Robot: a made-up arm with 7 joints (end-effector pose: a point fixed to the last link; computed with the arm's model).
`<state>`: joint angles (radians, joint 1 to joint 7).
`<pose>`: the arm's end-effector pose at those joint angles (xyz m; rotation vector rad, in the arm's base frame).
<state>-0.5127 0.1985 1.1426 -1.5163 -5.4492 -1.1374 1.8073</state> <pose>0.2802 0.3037 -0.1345 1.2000 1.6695 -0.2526</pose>
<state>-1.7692 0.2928 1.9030 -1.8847 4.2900 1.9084 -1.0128</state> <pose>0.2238 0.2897 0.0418 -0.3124 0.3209 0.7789</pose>
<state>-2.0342 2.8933 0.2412 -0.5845 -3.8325 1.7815 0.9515</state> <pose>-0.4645 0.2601 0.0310 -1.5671 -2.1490 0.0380</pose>
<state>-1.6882 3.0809 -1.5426 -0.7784 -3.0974 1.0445 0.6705</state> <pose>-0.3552 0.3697 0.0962 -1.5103 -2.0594 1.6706</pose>
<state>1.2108 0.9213 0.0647 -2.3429 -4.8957 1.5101 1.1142</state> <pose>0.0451 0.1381 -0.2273 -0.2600 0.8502 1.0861</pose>
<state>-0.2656 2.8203 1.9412 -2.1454 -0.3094 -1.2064 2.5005</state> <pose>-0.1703 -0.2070 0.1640 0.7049 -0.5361 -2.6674</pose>
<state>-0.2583 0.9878 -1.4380 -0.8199 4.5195 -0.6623 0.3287</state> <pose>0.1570 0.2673 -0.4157 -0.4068 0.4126 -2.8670</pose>
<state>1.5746 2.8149 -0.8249 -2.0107 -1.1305 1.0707 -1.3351</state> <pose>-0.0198 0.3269 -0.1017 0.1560 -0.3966 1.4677</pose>
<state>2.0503 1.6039 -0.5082 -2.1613 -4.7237 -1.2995 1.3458</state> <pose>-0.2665 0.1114 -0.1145 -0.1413 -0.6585 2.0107</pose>
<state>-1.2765 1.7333 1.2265 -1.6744 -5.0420 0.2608 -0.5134</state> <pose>-0.2074 0.2254 0.2692 -0.7043 2.3493 -0.0692</pose>
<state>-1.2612 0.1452 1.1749 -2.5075 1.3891 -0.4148 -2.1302</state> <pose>0.0994 0.1666 0.1252 -1.3082 1.9573 -1.7407</pose>
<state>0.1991 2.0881 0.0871 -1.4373 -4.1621 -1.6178 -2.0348</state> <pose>0.3196 0.2871 0.1232 2.7672 -1.4486 0.0247</pose>
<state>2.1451 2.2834 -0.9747 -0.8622 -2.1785 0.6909 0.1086</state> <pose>-0.0769 0.5037 0.0758 1.2993 -0.0928 1.7728</pose>
